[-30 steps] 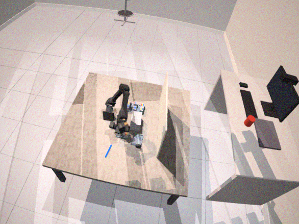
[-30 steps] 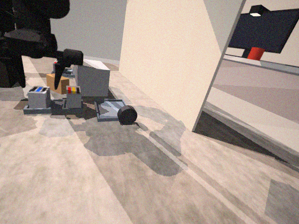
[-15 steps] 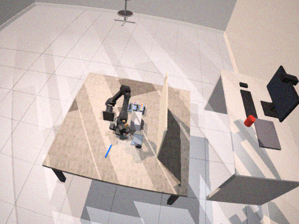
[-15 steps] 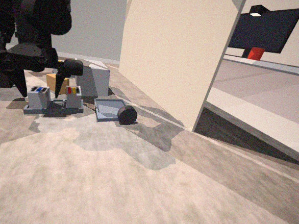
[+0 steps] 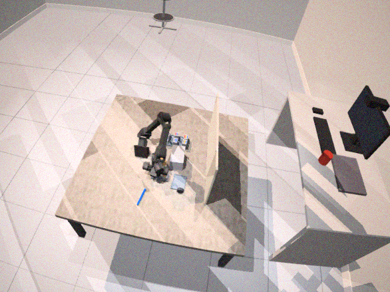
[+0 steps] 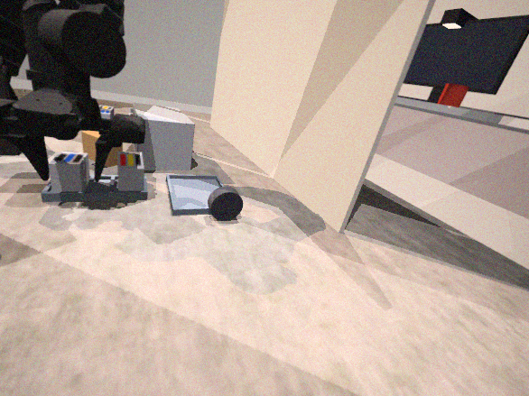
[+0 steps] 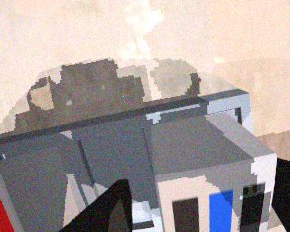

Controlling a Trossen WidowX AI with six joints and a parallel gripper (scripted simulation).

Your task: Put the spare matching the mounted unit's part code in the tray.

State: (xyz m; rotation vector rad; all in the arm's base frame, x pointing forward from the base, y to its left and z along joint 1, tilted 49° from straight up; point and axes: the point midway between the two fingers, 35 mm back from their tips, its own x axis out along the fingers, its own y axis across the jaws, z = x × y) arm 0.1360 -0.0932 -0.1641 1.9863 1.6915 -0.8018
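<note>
Right now the slotted grey holder is 30 mm ahead of my gripper tip and 10 mm below it. Also, from my gripper tip: grey tray (180 mm ahead, 40 mm to the right, 10 mm below); then grey spare block (20 mm above); then brown box (40 mm ahead, 130 mm to the left, 10 mm above).
</note>
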